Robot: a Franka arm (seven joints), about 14 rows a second.
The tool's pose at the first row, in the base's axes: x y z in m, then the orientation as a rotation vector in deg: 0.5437 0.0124 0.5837 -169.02 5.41 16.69
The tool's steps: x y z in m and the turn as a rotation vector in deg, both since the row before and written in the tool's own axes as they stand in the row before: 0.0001 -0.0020 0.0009 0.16 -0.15 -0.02; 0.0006 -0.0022 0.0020 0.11 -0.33 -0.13; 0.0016 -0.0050 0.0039 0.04 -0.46 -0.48; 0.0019 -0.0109 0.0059 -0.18 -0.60 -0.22; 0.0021 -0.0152 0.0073 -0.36 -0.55 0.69; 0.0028 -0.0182 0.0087 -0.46 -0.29 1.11
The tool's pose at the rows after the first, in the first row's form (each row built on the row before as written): 0.5438 0.0145 0.5831 -168.83 5.38 16.89; 0.5442 0.0170 0.5814 -168.66 5.16 17.34; 0.5454 0.0226 0.5782 -168.52 4.40 17.94; 0.5468 0.0343 0.5740 -168.58 3.97 18.81; 0.5483 0.0505 0.5692 -168.87 4.86 19.77; 0.5505 0.0698 0.5632 -169.32 6.40 20.42
